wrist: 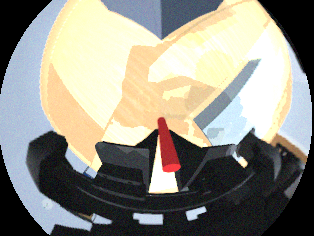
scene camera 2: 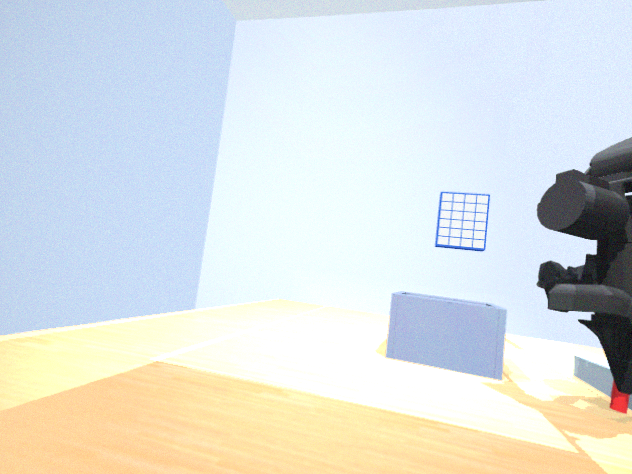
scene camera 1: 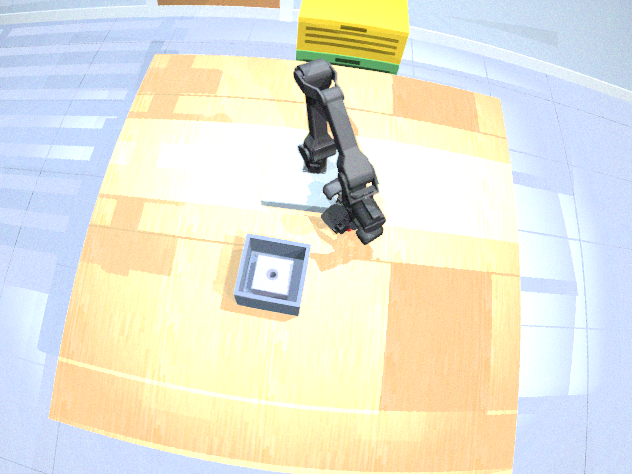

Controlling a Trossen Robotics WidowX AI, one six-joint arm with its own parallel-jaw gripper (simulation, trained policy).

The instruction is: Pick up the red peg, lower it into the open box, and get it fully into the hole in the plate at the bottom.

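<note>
Blue-grey box, red peg: visible. Gripper visible, wrist view included.
</note>
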